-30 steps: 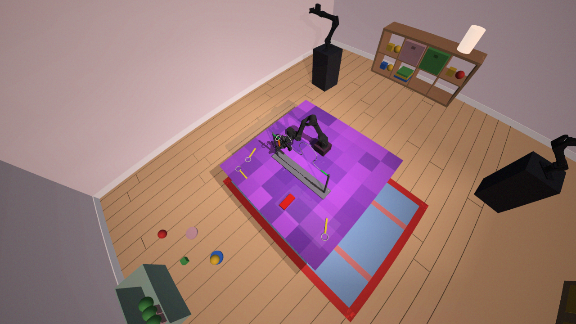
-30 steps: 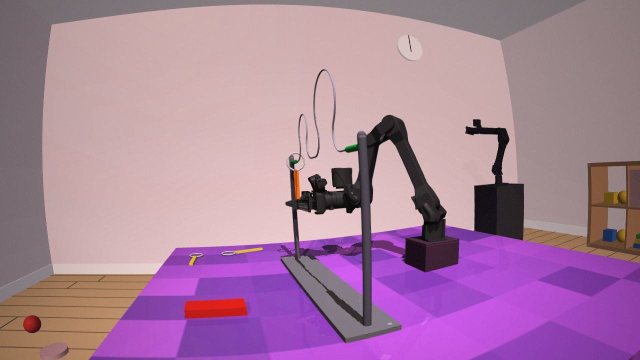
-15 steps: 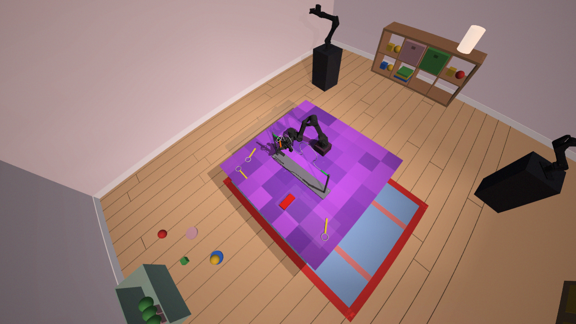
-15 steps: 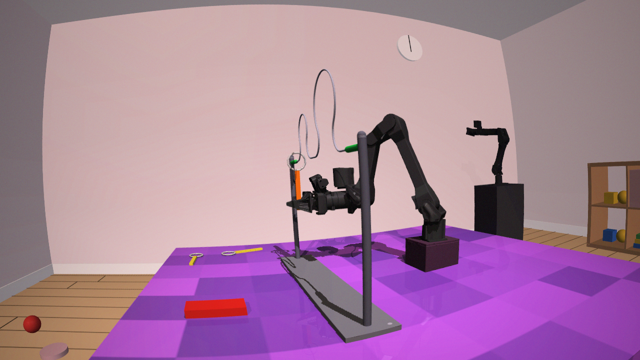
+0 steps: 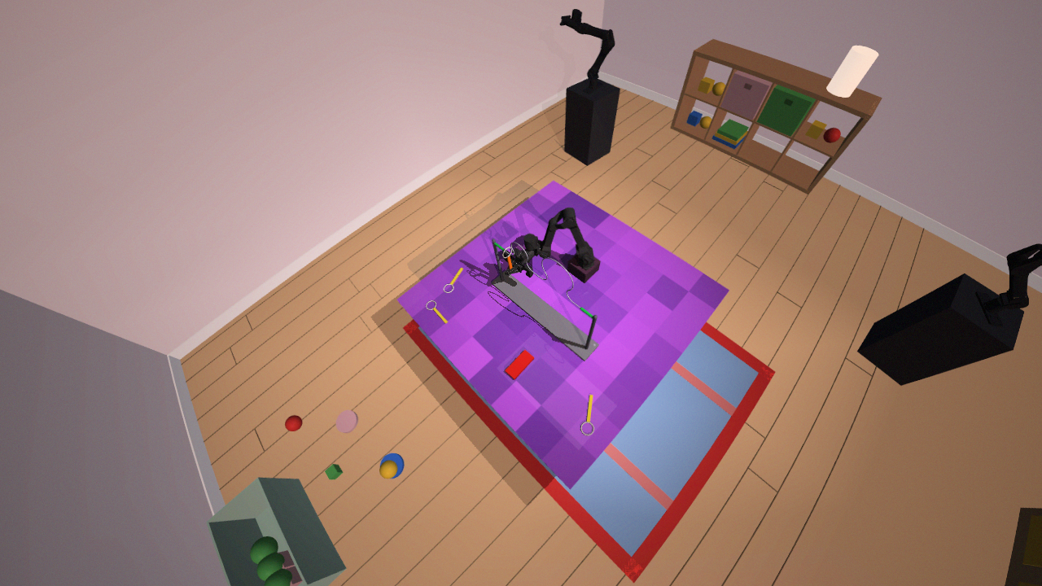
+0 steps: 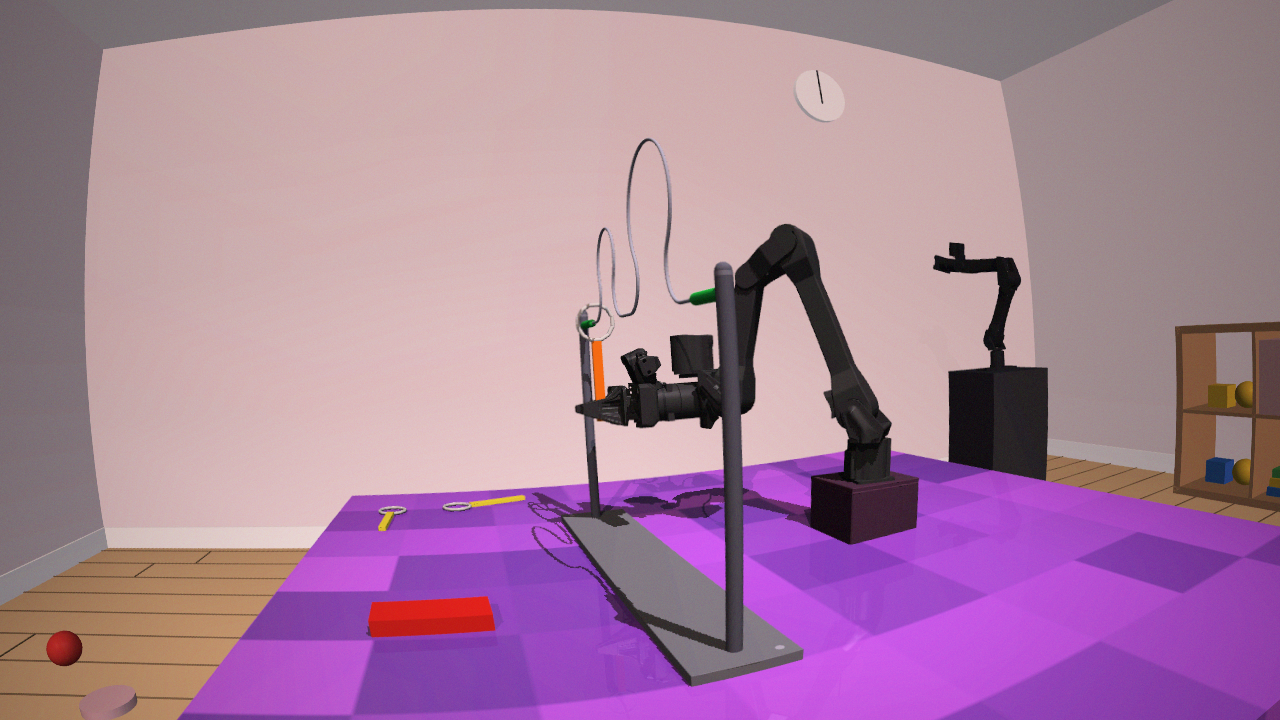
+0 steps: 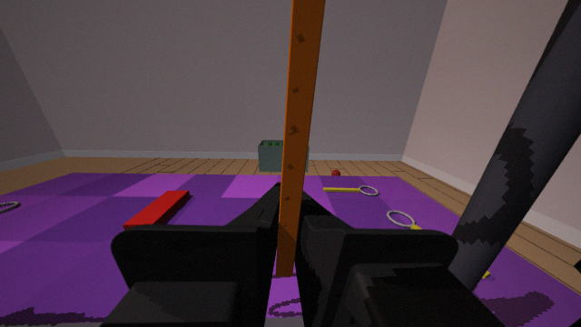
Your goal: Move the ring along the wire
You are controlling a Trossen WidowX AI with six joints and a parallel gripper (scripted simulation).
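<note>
The ring with orange handle lies 80 mm above my gripper tip, 40 mm behind it and 10 mm to the right of it. Round my gripper tip: red block 340 mm to the left, 200 mm below, 200 mm ahead.
</note>
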